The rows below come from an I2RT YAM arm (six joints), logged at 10 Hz.
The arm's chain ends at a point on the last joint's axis. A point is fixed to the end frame.
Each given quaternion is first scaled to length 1.
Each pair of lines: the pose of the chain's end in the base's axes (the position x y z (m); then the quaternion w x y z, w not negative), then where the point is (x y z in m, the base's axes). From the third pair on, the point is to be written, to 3 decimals.
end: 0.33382 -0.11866 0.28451 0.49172 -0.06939 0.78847 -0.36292
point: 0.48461 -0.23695 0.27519
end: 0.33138 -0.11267 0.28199 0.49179 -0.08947 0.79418 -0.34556
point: 0.48740 -0.22345 0.26787
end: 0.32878 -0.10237 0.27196 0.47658 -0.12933 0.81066 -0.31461
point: 0.492 -0.200 0.244
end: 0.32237 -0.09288 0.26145 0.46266 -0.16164 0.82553 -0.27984
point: 0.490 -0.177 0.220
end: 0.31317 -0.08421 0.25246 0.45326 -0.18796 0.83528 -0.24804
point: 0.483 -0.156 0.200
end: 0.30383 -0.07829 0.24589 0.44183 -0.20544 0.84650 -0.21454
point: 0.474 -0.140 0.182
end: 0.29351 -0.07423 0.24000 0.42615 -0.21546 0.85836 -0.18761
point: 0.462 -0.128 0.165
